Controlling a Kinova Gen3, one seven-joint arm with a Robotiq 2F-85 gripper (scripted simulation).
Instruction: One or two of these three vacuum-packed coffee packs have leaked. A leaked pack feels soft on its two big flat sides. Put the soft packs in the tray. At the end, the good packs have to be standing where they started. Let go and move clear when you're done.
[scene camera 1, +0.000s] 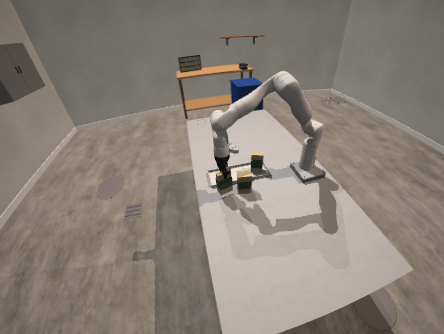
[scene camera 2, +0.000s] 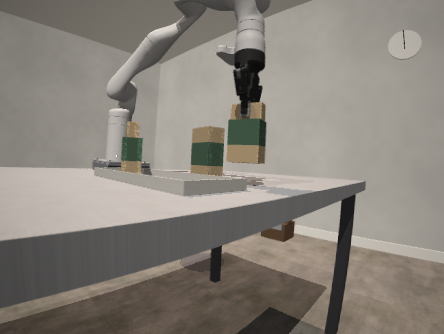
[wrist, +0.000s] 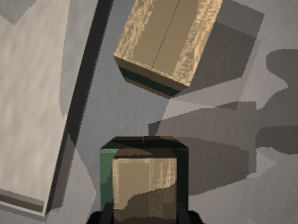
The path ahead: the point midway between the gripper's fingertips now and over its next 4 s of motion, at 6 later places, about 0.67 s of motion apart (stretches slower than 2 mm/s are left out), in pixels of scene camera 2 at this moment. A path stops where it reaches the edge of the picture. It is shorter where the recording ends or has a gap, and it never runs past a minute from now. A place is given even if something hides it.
My gripper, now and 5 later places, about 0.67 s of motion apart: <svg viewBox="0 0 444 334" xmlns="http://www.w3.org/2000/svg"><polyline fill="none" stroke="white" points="247,118 217,107 197,102 197,112 195,127 195,122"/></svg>
